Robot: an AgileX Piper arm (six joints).
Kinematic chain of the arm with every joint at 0, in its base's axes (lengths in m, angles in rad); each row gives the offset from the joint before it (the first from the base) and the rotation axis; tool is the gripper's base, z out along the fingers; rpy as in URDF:
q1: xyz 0 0 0.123 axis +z
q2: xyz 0 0 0 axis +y
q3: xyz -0.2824 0 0.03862 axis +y
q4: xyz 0.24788 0 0.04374 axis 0.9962 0 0.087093
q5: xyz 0 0 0 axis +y
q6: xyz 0.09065 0 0.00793 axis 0.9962 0 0.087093
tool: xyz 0 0 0 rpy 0 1.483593 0
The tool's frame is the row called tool.
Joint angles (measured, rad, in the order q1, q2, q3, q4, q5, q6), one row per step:
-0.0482, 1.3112, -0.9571, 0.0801, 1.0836, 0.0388
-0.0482, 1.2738, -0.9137, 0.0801, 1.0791, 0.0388
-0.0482, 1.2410, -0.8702, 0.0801, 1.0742, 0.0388
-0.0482, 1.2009, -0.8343, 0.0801, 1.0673, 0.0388
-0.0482, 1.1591, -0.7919, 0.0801, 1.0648, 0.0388
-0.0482, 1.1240, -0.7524, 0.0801, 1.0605, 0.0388
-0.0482, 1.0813, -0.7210, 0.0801, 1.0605, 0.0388
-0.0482, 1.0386, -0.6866, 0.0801, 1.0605, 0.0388
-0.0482, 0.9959, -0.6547, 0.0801, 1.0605, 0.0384
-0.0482, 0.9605, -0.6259, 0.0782, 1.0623, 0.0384
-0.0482, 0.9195, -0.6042, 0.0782, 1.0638, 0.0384
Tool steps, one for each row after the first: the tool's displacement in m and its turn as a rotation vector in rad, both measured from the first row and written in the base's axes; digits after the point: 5 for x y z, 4 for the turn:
-0.01095, 0.00051, -0.00303, 0.0000, 0.0015, -0.0003
-0.02116, 0.00099, -0.00744, 0.0001, 0.0073, -0.0007
-0.03113, 0.00145, -0.00861, -0.0005, -0.0037, -0.0013
-0.04251, 0.00199, -0.01172, -0.0007, -0.0056, -0.0014
-0.05229, 0.00244, -0.01570, -0.0008, -0.0055, -0.0018
-0.06225, 0.00292, -0.01664, -0.0013, -0.0168, -0.0018
-0.07245, 0.00341, -0.01887, -0.0017, -0.0251, -0.0018
-0.08215, 0.00388, -0.02088, -0.0023, -0.0359, -0.0014
-0.09051, 0.00414, -0.02359, -0.0043, -0.0406, -0.0008
-0.09850, 0.00453, -0.02390, -0.0051, -0.0584, -0.0007

